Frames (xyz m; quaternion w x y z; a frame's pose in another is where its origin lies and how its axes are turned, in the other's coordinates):
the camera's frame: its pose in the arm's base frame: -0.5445 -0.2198 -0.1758 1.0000 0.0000 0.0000 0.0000
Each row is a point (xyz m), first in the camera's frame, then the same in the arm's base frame.
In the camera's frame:
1: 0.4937 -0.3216 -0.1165
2: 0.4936 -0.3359 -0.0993
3: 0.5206 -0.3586 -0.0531
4: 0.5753 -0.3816 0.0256
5: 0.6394 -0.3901 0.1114
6: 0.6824 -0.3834 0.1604
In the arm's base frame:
1: -0.0508 -0.5414 -0.2923
2: -0.0509 -0.5557 -0.2751
3: -0.0239 -0.5784 -0.2289
4: 0.0308 -0.6014 -0.1502
5: 0.0949 -0.6099 -0.0644
6: 0.1379 -0.6032 -0.0154

